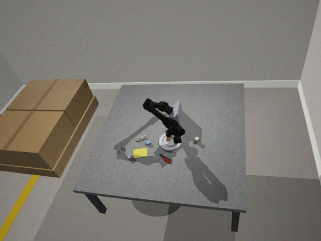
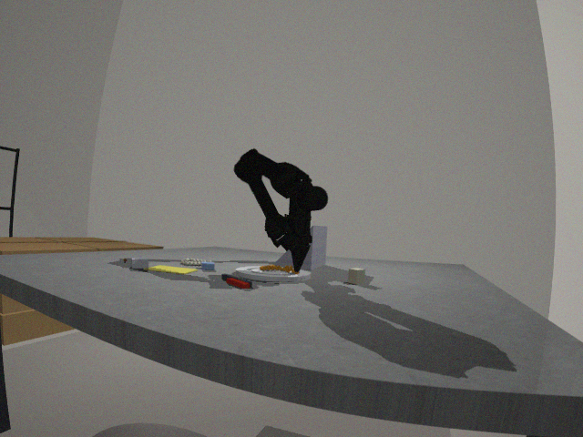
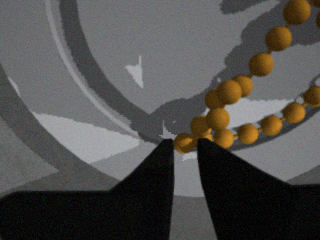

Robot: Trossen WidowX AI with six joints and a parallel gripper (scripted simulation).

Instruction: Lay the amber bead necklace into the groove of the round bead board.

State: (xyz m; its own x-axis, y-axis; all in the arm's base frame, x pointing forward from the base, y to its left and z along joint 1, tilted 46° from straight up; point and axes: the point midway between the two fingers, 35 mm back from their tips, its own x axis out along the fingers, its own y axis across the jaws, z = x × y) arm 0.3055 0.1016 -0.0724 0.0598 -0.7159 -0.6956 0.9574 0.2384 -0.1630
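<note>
Now: gripper tip 70 mm to the left of the round bead board and 10 mm above it. Round my gripper tip: blue cube 50 mm ahead, 250 mm to the right, 10 mm below; cream cube 20 mm behind, 160 mm to the left; red-handled tool 190 mm ahead, 70 mm to the right, 10 mm below.
</note>
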